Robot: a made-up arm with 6 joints.
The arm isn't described. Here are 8 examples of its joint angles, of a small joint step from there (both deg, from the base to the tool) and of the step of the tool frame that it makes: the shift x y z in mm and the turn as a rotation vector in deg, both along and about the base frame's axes.
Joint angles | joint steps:
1: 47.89 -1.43 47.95 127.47 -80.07 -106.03 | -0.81 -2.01 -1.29 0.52 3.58 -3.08
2: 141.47 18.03 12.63 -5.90 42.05 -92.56 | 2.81 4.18 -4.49 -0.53 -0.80 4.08
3: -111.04 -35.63 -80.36 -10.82 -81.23 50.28 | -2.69 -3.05 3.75 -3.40 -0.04 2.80
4: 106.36 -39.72 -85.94 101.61 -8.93 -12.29 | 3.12 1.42 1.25 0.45 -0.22 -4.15
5: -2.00 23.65 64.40 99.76 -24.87 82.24 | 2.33 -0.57 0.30 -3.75 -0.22 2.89
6: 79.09 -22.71 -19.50 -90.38 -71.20 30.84 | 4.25 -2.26 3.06 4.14 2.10 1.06
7: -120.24 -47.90 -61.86 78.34 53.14 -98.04 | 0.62 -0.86 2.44 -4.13 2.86 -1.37
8: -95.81 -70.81 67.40 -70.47 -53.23 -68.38 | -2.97 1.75 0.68 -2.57 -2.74 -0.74
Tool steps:
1: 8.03 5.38 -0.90 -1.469 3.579 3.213
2: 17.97 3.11 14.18 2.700 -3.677 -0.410
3: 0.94 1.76 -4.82 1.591 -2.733 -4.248
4: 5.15 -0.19 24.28 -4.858 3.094 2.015
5: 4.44 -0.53 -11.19 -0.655 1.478 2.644
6: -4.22 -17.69 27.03 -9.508 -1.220 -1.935
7: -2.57 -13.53 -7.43 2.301 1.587 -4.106
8: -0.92 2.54 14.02 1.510 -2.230 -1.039
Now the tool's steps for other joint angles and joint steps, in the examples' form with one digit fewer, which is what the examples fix.
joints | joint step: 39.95 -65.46 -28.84 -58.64 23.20 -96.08 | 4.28 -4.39 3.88 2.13 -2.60 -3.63
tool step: -6.3 -4.2 7.1 -3.16 -3.26 3.51
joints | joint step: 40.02 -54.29 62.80 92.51 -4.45 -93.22 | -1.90 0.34 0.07 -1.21 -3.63 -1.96
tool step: 4.9 3.5 -5.1 -1.45 -2.35 -2.18
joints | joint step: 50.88 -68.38 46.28 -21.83 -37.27 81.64 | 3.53 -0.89 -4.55 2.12 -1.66 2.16
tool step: -9.3 -6.0 17.3 -2.03 -1.66 -3.91
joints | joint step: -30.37 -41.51 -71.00 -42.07 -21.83 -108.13 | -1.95 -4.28 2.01 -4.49 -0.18 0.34
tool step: -2.1 -17.1 -12.3 3.58 -6.00 4.31
